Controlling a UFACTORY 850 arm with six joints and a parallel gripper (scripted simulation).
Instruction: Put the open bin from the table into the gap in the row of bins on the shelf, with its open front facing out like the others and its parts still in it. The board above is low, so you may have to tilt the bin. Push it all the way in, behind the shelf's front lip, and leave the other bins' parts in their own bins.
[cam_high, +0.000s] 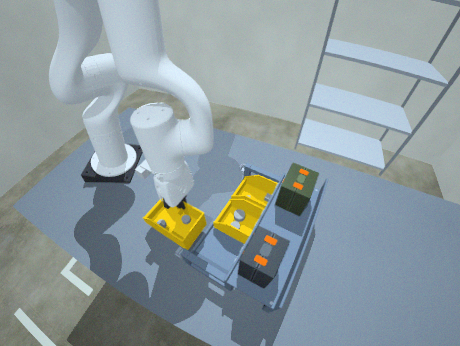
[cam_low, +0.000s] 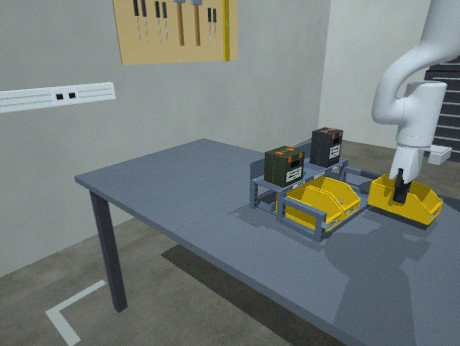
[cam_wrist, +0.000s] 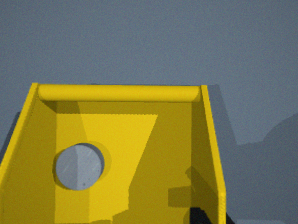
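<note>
Now: hand 50 mm to the left of the yellow open bin, 20 mm above it and 10 mm short of it. The rest, counted from my hand: grey part 50 mm below, 30 mm ahead, 20 mm to the right; shelf 210 mm ahead, 80 mm to the left, 20 mm below; grey disc part 80 mm to the right, 50 mm below, 30 mm behind.
</note>
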